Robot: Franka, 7 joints.
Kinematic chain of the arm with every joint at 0, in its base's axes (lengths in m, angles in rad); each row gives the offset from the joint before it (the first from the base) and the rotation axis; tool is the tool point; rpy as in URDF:
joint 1: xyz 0 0 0.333 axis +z
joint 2: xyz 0 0 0 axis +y
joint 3: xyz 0 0 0.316 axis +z
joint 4: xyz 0.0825 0 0 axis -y
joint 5: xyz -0.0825 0 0.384 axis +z
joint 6: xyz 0 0 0 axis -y
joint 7: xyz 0.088 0 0 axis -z
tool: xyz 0 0 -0.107 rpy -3.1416 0 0
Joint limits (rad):
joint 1: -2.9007..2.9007
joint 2: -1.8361..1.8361
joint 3: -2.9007..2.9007
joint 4: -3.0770..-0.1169
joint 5: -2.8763..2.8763
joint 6: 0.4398..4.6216
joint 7: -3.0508..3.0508
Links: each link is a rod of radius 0.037 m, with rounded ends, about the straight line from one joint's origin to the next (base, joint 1, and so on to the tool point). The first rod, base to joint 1, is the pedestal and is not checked.
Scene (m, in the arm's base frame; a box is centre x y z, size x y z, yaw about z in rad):
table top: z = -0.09
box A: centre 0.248 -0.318 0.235 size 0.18 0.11 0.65 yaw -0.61
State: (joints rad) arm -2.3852 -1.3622 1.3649 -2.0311 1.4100 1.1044 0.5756
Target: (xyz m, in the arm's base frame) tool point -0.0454 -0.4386 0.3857
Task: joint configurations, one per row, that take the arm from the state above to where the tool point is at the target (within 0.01 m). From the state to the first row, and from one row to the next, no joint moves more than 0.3 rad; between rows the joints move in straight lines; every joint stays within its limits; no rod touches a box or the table.
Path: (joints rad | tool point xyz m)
1: -2.3400 -1.2031 1.1619 -2.0089 1.3921 1.3835 0.4837 | 0.4675 -0.2666 0.4869
2: -2.2948 -1.0439 0.9589 -1.9866 1.3742 1.6626 0.3918 | 0.4020 -0.3069 0.6272
3: -2.2496 -0.8848 0.7559 -1.9644 1.3564 1.9417 0.2999 | 0.2862 -0.3501 0.7388
4: -2.2043 -0.7256 0.5529 -1.9421 1.3385 2.2208 0.2081 | 0.1337 -0.3888 0.8051
5: -2.4365 -0.6650 0.7063 -2.1251 1.3655 2.0639 0.3306 | 0.0763 -0.4601 0.6578
6: -2.6686 -0.6044 0.8597 -2.3080 1.3926 1.9071 0.4531 | 0.0089 -0.4741 0.5131
7: -2.9007 -0.5438 1.0131 -2.4910 1.4197 1.7502 0.5756 | -0.0454 -0.4386 0.3857

